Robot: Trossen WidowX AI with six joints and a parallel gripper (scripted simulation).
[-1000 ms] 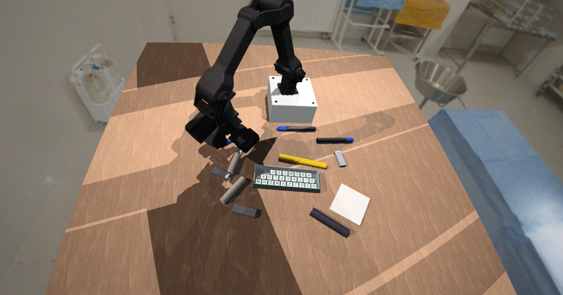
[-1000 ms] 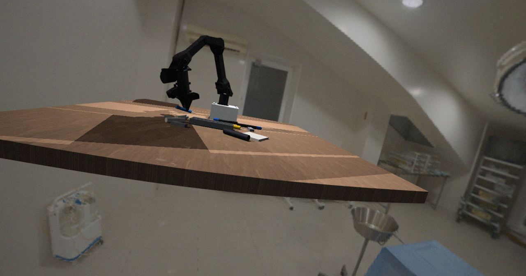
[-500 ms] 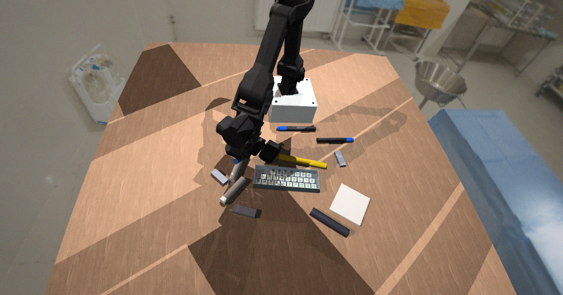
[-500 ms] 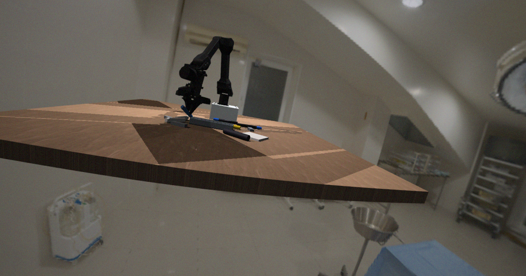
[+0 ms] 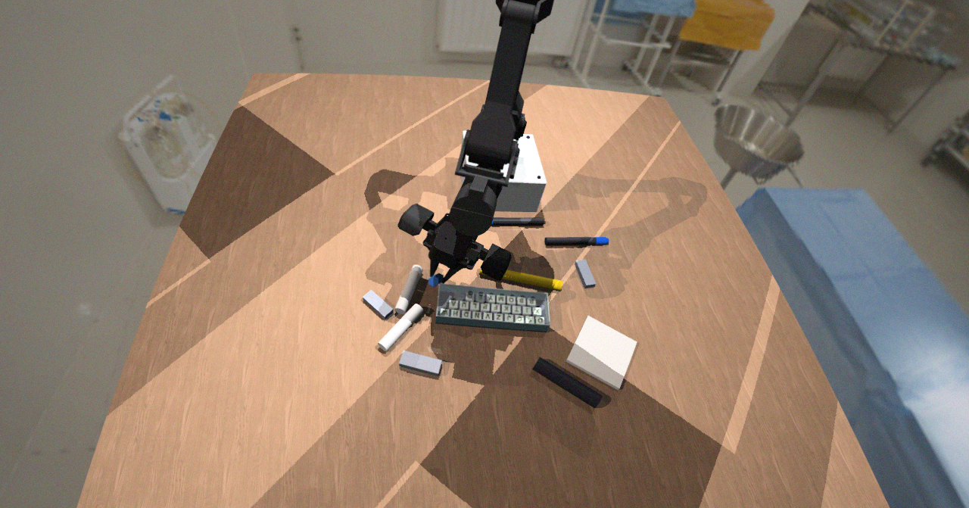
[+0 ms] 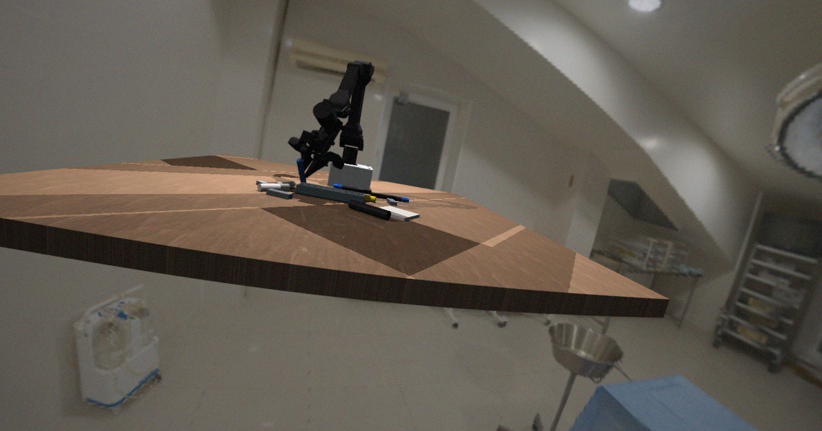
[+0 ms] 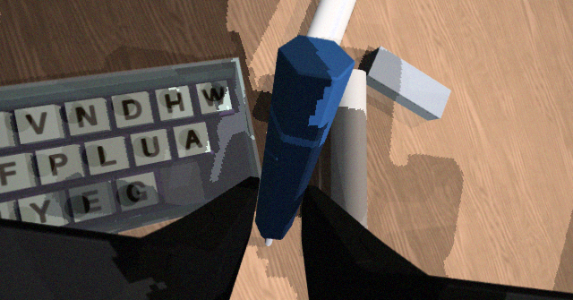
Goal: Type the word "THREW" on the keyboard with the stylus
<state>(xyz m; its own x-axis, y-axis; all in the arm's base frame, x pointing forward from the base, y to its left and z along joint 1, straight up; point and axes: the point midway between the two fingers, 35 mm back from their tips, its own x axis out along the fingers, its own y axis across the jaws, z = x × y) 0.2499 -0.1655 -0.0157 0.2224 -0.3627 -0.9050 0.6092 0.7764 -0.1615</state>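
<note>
The yellow pen is 160 mm to the left of my gripper tip and 40 mm below it. Round my gripper tip: blue stylus (10 mm behind, 10 mm below); then grey block (10 mm ahead, 110 mm to the right, 40 mm below); then dark cylinder (220 mm ahead, 170 mm to the left, 30 mm below).
</note>
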